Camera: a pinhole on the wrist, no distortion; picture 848 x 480 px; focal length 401.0 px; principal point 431.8 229.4 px. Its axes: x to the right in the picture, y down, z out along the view. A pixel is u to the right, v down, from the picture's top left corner.
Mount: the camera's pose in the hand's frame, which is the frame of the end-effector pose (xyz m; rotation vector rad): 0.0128 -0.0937 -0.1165 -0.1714 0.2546 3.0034
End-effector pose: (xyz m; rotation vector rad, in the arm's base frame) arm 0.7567 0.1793 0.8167 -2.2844 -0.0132 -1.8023
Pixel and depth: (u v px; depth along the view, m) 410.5 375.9 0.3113
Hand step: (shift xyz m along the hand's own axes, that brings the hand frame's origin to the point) -0.0176 -0.1526 0.2086
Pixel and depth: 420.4 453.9 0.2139
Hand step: -0.0188 -0.1743 0.1129
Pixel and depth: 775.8 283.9 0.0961
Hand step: -0.0800 -0.0805 -0.0304
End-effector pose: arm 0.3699 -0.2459 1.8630 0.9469 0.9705 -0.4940
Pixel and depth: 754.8 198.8 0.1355
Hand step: -0.1073 -0.0478 0.0011
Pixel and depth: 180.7 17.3 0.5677
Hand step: 0.3447 0.2591 0.4351
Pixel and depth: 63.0 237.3 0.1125
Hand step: 0.1030 -0.0879 0.0067
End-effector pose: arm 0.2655 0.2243 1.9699 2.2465 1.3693 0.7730
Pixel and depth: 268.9 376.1 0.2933
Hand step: 0.0862 -0.1610 0.2026
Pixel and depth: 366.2 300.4 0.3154
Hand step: 0.0241 -0.0992 0.2077
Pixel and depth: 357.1 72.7 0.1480
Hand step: 0.0324 -0.0144 0.0226
